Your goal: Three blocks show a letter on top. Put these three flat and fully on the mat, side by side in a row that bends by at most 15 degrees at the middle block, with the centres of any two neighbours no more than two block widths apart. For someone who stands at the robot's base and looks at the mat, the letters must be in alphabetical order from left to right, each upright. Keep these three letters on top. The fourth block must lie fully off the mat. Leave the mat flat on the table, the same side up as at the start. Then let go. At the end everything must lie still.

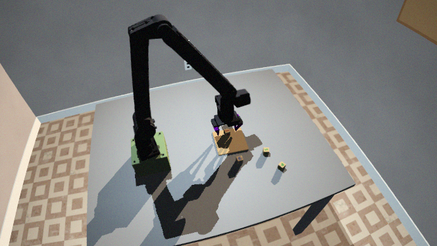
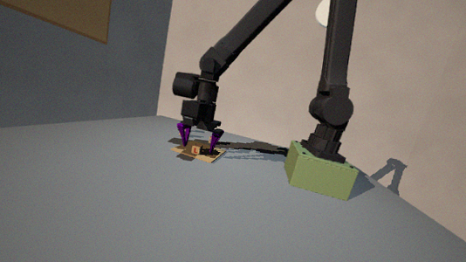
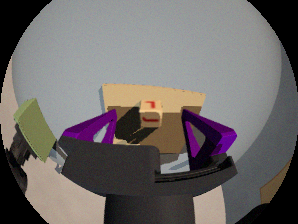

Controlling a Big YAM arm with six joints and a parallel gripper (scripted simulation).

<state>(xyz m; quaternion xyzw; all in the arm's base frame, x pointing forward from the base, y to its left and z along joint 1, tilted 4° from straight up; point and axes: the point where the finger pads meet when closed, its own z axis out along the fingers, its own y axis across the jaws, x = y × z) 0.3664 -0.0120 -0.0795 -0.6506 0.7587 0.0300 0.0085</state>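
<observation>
The tan mat lies 4 cm to the right of my hand and 2 cm below it. Round my hand: block 12 cm ahead, 28 cm to the right, 1 cm below.
</observation>
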